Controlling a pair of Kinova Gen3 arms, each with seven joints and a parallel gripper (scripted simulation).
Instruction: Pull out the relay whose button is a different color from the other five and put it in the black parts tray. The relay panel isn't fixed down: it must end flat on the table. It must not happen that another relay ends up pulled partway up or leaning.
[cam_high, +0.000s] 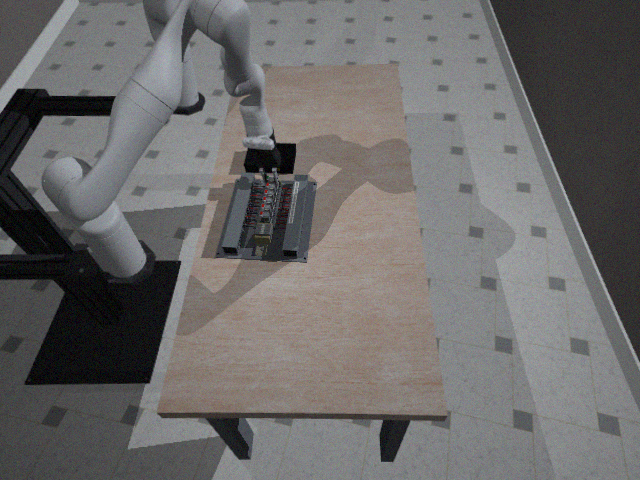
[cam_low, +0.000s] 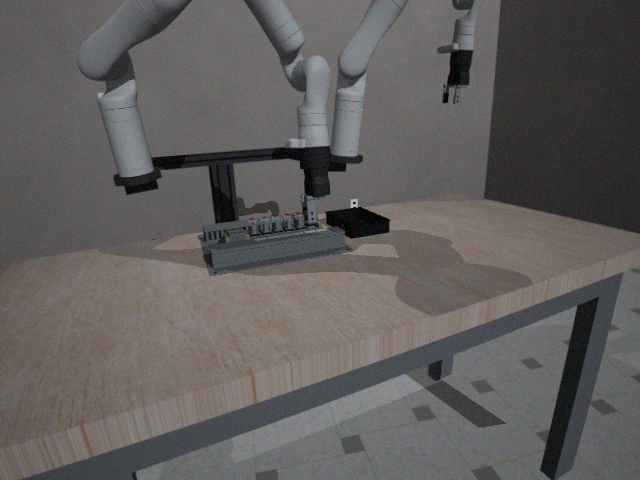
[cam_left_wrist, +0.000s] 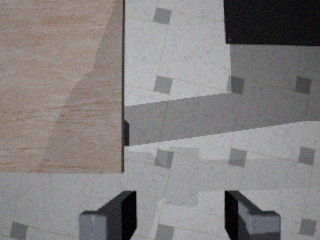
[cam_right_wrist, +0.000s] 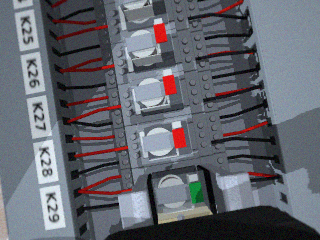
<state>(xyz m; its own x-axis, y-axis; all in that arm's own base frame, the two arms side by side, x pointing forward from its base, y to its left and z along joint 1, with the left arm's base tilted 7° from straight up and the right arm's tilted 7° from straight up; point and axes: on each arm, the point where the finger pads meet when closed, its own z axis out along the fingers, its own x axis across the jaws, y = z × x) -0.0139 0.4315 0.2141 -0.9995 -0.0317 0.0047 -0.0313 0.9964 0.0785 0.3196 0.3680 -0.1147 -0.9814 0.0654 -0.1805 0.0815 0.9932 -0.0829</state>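
Now: right hand 10 mm above the green-button relay. Round my right hand: black parts tray: 150 mm to the left, 50 mm below, 20 mm behind; then grey relay panel: 100 mm to the right, 40 mm below.
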